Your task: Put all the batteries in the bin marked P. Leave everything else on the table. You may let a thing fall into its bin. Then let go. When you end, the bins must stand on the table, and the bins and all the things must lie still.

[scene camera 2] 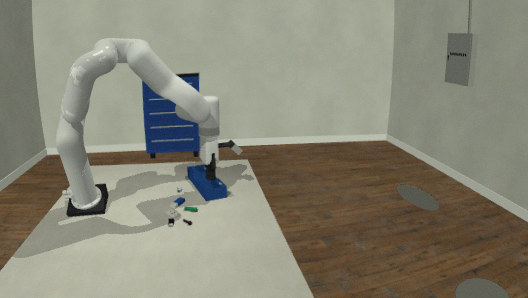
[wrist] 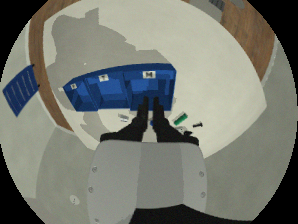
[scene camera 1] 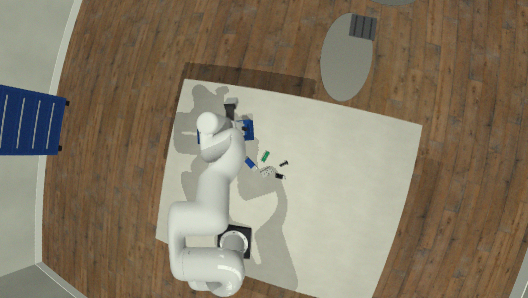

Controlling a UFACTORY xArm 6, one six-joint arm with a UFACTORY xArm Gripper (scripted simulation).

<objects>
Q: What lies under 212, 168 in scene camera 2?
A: The gripper.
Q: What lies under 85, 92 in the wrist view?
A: A blue bin.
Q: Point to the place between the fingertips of the gripper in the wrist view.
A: At 150, 103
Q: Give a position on a blue bin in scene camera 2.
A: At 197, 179
</objects>
